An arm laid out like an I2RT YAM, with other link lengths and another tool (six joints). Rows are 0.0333 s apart.
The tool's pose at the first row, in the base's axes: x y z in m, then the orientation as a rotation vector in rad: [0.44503 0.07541 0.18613 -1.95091 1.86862 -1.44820]
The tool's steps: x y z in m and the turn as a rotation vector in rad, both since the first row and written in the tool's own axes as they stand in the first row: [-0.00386 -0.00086 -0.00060 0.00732 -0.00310 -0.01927]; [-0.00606 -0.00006 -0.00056 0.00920 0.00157 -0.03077]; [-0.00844 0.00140 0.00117 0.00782 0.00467 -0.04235]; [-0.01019 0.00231 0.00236 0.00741 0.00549 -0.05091]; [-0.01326 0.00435 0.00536 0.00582 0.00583 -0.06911]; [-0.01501 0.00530 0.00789 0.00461 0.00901 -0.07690]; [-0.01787 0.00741 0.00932 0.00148 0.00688 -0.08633]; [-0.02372 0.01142 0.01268 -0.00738 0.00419 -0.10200]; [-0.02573 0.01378 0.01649 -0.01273 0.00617 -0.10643]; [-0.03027 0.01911 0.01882 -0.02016 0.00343 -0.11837]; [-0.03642 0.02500 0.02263 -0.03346 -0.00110 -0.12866]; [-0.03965 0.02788 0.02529 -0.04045 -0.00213 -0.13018]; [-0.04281 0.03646 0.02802 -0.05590 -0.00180 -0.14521]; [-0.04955 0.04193 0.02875 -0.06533 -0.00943 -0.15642]
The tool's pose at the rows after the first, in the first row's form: [0.44600 0.07908 0.18486 -1.97217 1.84569 -1.45421]; [0.44585 0.08063 0.18312 -1.98361 1.83724 -1.46429]; [0.44634 0.08128 0.17994 -1.99717 1.83157 -1.47029]; [0.44677 0.08184 0.17774 -2.00743 1.82605 -1.47327]; [0.44778 0.08223 0.17312 -2.03006 1.81439 -1.47730]; [0.44904 0.08208 0.17016 -2.03893 1.81113 -1.48249]; [0.44895 0.08311 0.16647 -2.05254 1.80656 -1.48010]; [0.44926 0.08506 0.15887 -2.07656 1.80318 -1.47472]; [0.45036 0.08408 0.15419 -2.08378 1.80642 -1.47479]; [0.44878 0.08518 0.14706 -2.10267 1.80416 -1.46922]; [0.44805 0.08666 0.13788 2.11616 -1.80301 1.45226]; [0.44825 0.08714 0.13283 2.11551 -1.80379 1.44241]; [0.44427 0.08608 0.12422 2.11760 -1.78924 1.42018]; [0.44197 0.08977 0.11667 2.12877 -1.77982 1.40059]
